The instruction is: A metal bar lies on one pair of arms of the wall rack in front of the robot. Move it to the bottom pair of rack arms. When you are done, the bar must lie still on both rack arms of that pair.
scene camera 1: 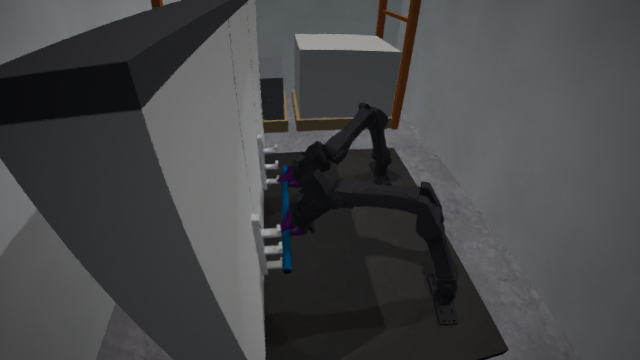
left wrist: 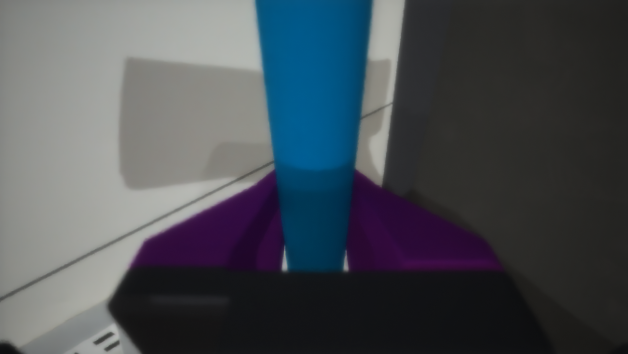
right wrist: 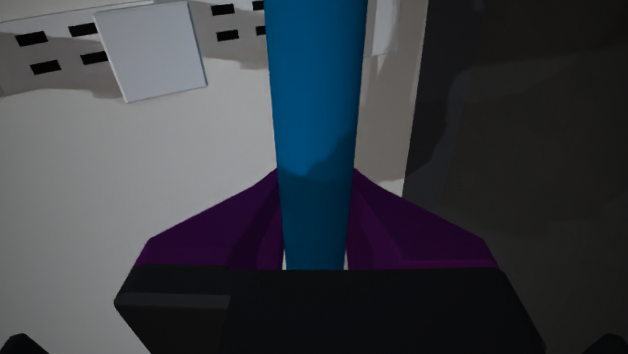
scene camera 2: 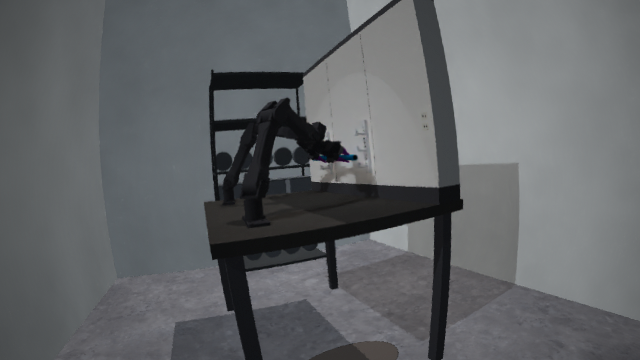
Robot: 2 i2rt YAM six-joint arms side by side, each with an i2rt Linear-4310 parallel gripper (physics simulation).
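The blue metal bar (scene camera 1: 286,200) (scene camera 2: 350,157) (left wrist: 315,100) (right wrist: 317,75) is held roughly level close in front of the white wall rack (scene camera 1: 257,240) (scene camera 2: 366,142). In scene camera 1 it passes by the tips of the rack arms; contact cannot be told. In scene camera 2 its near end shows lower than the middle arm of the near column; the bottom arm is hard to make out. My left gripper (scene camera 1: 287,225) (left wrist: 315,176) is shut on the bar near its middle. My right gripper (scene camera 1: 286,178) (right wrist: 315,176) is shut on the bar near its far end.
The rack stands on a pale wall panel (scene camera 1: 200,150) (scene camera 2: 400,100) at the edge of the dark table (scene camera 1: 330,300) (scene camera 2: 320,235). My two forearms are close together behind the grippers. In the right wrist view a slotted rack plate (right wrist: 210,47) shows at upper left.
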